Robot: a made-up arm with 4 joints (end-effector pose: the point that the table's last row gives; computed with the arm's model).
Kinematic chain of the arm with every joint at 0, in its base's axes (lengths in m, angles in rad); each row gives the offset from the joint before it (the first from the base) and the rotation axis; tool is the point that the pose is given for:
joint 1: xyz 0 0 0.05 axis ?
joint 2: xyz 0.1 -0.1 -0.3 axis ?
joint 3: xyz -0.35 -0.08 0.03 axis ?
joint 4: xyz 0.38 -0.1 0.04 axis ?
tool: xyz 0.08 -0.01 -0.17
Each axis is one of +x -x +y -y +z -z.
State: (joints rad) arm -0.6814 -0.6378 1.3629 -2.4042
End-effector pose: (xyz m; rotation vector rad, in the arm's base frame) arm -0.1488 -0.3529 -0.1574 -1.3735 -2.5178 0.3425
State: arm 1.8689 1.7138 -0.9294 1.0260
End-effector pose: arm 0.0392 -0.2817 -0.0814 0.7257 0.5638 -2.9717
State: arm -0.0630 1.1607 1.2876 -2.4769
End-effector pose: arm -0.1997 -0.3757 -0.5768 1.3864 1.1162 0.3749
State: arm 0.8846 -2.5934 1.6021 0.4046
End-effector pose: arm 0.4779 -0.4454 0.5859 2.4347 -1.6675 0.9668
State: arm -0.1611 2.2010 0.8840 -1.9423
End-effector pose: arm 0.2382 -0.2994 -0.5929 0.9353 -0.2783 0.4095
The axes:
joint 1: -x
joint 2: -y
joint 3: -z
joint 4: -y

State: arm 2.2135 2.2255 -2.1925 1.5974
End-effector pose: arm 0.3304 -0.8809 0.2981 -0.0357 -1.4861 -2.0134
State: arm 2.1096 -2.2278 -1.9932 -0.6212
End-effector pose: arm 0.2482 -0.0240 -0.1463 0.5393 1.8166 -0.4229
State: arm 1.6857 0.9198 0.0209 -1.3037
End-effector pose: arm 0.0716 -0.3866 0.3915 -1.6440 0.2794 -0.3292
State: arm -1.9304 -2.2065 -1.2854 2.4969
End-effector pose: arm 0.3796 0.2595 0.3509 2.6400 0.8301 -0.9909
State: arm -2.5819 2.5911 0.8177 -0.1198
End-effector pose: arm 0.2674 0.6341 -0.0220 -1.0600 0.4207 2.2845
